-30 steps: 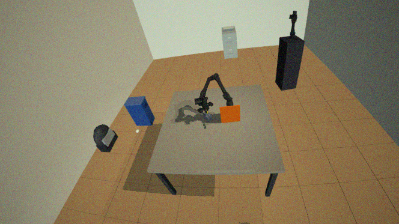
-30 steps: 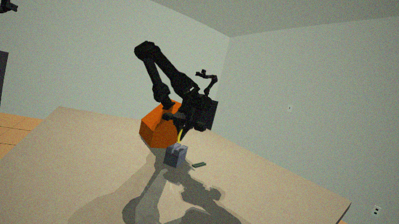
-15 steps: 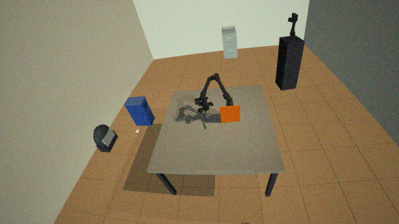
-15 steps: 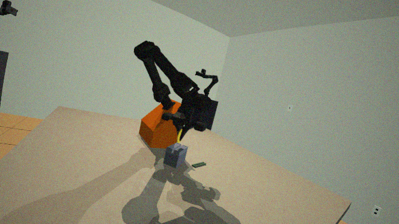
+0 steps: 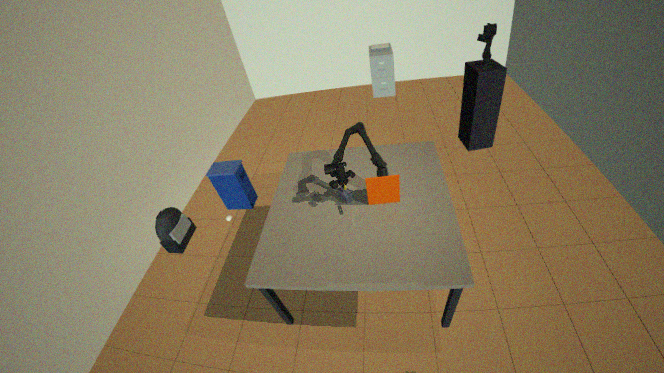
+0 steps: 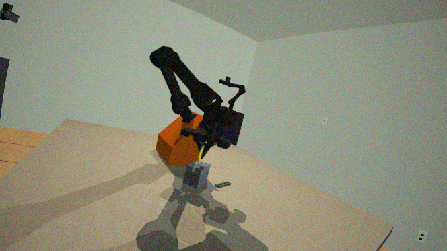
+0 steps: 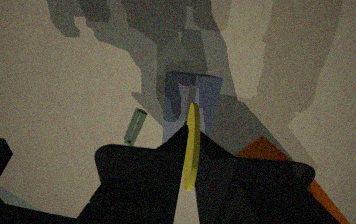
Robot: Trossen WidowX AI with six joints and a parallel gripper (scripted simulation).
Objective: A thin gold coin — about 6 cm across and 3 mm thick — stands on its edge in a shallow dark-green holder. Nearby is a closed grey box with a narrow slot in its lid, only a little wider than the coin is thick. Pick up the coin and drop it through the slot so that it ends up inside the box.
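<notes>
The gold coin lies 2 cm above my gripper tip.
</notes>
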